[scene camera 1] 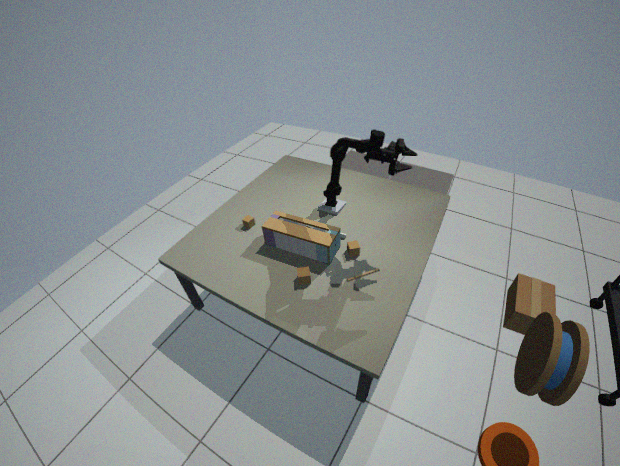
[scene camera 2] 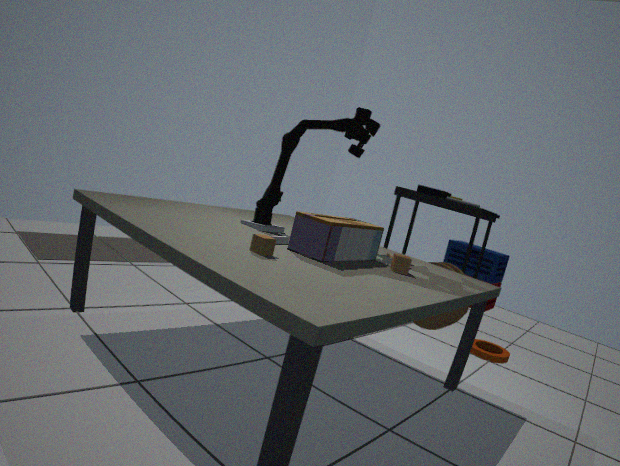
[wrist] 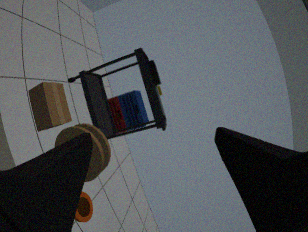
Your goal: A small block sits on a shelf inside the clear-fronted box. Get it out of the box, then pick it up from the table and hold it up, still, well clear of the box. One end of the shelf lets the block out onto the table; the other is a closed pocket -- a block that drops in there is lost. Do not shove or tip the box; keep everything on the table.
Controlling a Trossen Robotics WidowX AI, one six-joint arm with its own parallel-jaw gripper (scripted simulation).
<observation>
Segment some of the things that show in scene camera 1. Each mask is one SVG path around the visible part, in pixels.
My gripper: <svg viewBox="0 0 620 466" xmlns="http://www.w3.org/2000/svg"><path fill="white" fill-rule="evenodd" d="M404 139L399 138L397 142L391 141L388 148L385 147L381 150L379 161L381 161L381 164L383 162L390 163L388 170L390 175L412 169L411 165L402 164L397 161L399 154L402 153L402 156L418 156L418 153L409 149L403 143Z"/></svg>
A box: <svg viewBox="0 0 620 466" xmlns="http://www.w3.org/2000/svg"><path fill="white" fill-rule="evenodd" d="M261 226L266 245L329 265L340 248L340 238L346 238L346 234L341 233L341 228L279 211L275 211Z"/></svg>
</observation>
